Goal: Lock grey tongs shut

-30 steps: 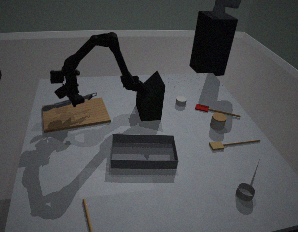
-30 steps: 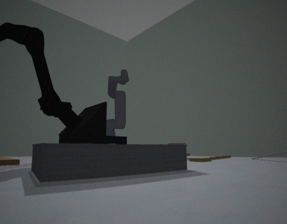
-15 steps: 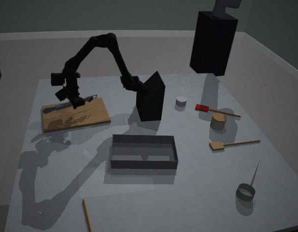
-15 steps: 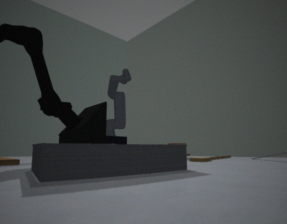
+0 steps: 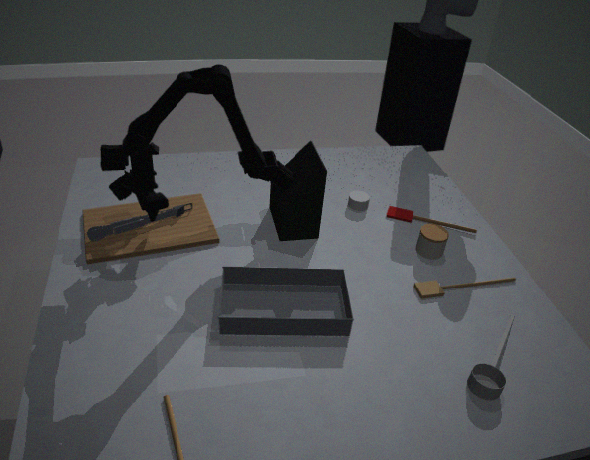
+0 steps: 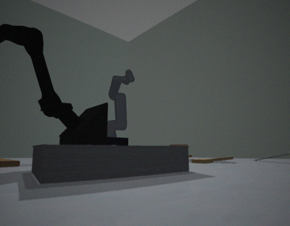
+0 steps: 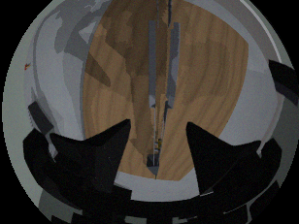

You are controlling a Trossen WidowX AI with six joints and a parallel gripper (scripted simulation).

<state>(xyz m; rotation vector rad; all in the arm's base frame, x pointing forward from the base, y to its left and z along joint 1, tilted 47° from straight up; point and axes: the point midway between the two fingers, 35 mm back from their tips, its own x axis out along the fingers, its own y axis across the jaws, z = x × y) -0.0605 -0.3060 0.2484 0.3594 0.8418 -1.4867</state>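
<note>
Right now the wooden board is 4 cm below my gripper tip. From my gripper tip the other things lie so: grey roasting tin 40 cm ahead, 28 cm to the left, 2 cm below; white puck 65 cm to the left, 3 cm below, 3 cm ahead; corked jar 76 cm to the left, 29 cm ahead, 1 cm below.
</note>
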